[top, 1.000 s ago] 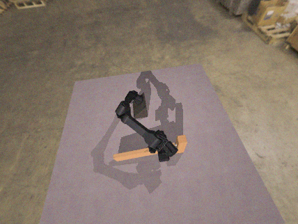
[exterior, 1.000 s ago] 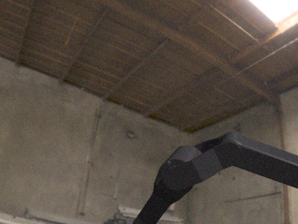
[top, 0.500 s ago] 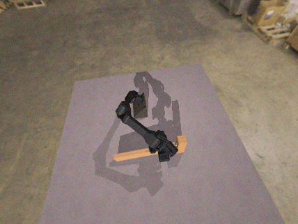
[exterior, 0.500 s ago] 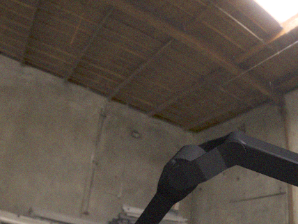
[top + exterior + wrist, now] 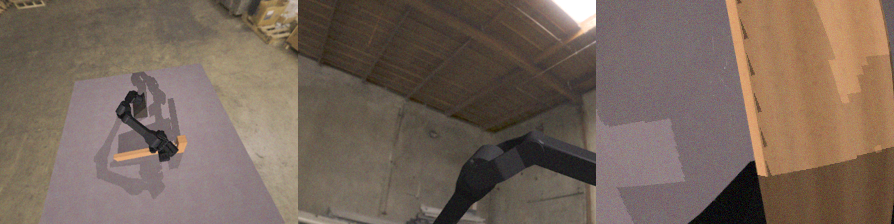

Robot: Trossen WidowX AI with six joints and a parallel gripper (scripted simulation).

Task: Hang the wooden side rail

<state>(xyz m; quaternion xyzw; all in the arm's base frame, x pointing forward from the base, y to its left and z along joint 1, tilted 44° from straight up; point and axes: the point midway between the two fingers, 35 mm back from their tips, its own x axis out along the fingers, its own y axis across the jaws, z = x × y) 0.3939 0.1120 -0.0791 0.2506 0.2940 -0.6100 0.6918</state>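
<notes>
The headboard post lies 10 mm behind my gripper tip, 120 mm to the left of it and 40 mm above it.
</notes>
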